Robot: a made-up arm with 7 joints.
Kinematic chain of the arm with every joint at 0, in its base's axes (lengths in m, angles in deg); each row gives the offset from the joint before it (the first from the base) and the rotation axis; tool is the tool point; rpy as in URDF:
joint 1: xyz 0 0 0.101 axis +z
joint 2: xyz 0 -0.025 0.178 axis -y
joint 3: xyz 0 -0.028 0.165 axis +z
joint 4: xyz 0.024 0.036 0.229 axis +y
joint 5: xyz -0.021 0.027 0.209 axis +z
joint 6: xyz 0 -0.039 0.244 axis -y
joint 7: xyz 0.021 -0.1 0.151 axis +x
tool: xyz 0 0 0 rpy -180 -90 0
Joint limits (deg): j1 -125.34..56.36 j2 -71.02..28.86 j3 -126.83..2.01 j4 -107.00..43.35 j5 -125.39..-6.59 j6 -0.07..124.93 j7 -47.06..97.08
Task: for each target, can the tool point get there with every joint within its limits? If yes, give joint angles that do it. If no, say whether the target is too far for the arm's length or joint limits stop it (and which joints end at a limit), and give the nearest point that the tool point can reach.
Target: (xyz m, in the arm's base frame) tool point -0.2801 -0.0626 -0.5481
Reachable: no: joint limits stop it (at a limit: joint 1, joint 2, joint 3, joint 4) | nearest point -0.0738 -0.3077 -0.0879 | short by 0.561 m
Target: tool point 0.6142 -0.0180 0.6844
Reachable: yes | joints -49.20 -15.26 -115.32 -63.74 -60.10 32.63 -17.53
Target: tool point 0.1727 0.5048 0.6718
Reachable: yes | joints -81.12 14.54 -38.85 -52.02 -27.49 98.13 52.04
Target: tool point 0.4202 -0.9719 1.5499
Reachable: no: too far | nearest point 0.2628 -0.6079 1.0740 | short by 0.619 m
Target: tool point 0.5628 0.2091 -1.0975
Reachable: no: too far | nearest point 0.4169 0.1549 -0.1142 | short by 0.995 m
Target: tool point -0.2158 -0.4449 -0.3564
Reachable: no: joint limits stop it (at a limit: joint 1, joint 2, joint 3, joint 5) | nearest point -0.1018 -0.4430 -0.0969 | short by 0.283 m
